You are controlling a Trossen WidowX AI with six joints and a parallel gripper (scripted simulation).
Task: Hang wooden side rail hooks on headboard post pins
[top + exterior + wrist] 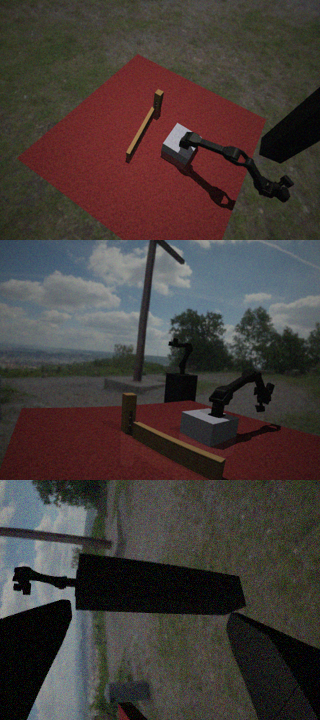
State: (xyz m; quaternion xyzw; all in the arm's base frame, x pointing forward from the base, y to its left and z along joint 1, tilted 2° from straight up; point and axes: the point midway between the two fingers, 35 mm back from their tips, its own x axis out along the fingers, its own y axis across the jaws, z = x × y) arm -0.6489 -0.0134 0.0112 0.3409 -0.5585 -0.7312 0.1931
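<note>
Right now my gripper tip is 990 mm short of the wooden headboard post, 230 mm to the left of it and 10 mm below it.
</note>
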